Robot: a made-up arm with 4 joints.
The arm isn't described. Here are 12 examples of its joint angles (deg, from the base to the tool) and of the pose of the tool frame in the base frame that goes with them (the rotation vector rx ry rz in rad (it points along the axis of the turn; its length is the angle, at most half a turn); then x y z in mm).
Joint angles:
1: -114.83 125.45 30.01 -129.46
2: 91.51 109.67 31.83 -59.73
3: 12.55 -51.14 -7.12 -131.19
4: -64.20 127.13 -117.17 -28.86
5: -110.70 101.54 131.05 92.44
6: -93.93 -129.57 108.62 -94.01
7: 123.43 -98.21 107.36 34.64
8: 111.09 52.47 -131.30 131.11
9: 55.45 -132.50 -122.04 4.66
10: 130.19 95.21 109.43 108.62
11: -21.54 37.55 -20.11 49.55
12: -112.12 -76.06 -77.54 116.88
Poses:
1: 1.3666 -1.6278 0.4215 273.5 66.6 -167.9
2: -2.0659 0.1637 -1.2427 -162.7 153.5 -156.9
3: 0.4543 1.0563 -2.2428 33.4 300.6 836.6
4: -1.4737 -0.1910 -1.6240 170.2 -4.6 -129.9
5: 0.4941 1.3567 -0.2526 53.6 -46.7 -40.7
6: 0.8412 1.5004 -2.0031 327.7 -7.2 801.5
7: 1.2438 1.5519 2.0308 9.7 30.8 715.5
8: 1.9770 -0.6625 -0.8276 246.4 -49.7 -20.4
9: 1.3435 0.1986 1.5338 -267.5 -268.5 551.8
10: -0.6543 1.5554 1.2584 77.9 25.5 -64.8
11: -0.5756 0.5102 1.0679 -189.5 303.0 192.5
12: -1.1573 -1.0937 -0.9225 -101.0 -19.7 737.7
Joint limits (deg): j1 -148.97..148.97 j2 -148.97..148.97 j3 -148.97..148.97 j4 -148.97..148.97
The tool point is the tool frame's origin. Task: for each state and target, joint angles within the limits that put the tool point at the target. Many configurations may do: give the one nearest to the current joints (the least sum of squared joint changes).
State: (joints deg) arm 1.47 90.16 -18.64 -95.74
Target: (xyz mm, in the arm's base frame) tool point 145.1 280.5 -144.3
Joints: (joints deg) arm 44.69 71.03 -30.30 -81.30
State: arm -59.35 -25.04 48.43 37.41
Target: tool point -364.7 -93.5 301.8
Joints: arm -91.70 8.08 58.05 48.40
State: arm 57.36 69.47 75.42 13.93
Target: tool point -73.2 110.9 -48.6
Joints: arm 26.72 77.80 52.99 17.70
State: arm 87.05 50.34 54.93 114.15
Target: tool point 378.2 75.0 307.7
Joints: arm 85.33 15.98 53.71 86.47
